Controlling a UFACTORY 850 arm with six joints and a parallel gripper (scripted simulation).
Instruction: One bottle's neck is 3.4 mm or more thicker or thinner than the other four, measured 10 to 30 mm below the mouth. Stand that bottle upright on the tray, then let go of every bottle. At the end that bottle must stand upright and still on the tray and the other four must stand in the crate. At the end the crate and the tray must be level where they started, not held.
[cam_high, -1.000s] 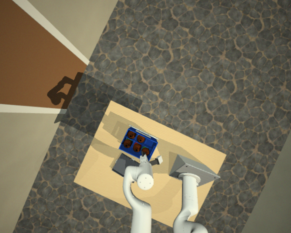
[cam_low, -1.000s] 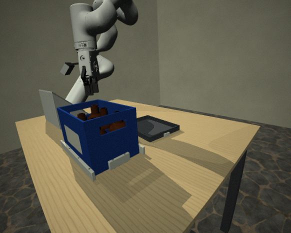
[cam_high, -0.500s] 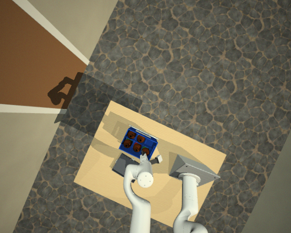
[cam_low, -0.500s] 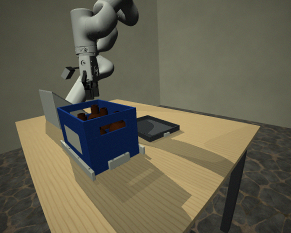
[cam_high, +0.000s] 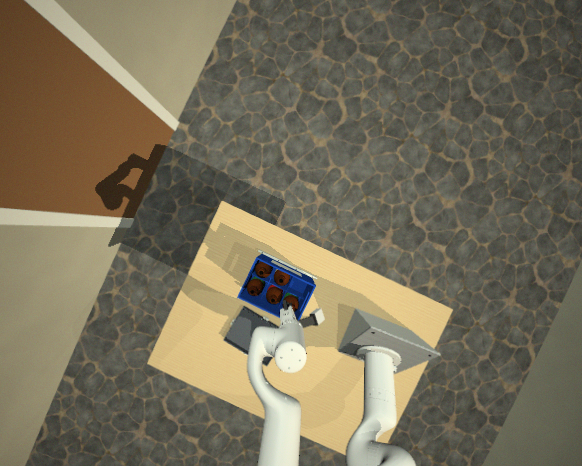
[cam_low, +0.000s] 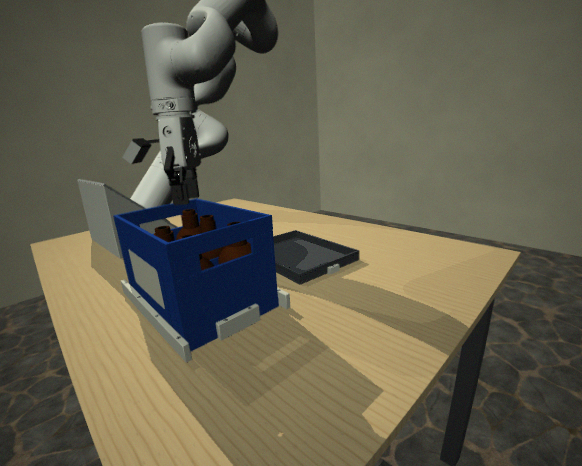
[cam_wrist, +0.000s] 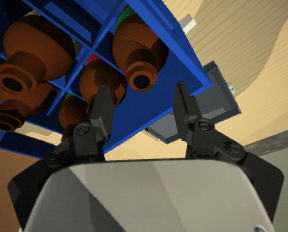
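Right now my hand is 11 cm above the brown bottle. Round my hand: blue crate 8 cm ahead, 6 cm to the right, 12 cm below; dark tray 11 cm ahead, 22 cm to the left, 19 cm below.
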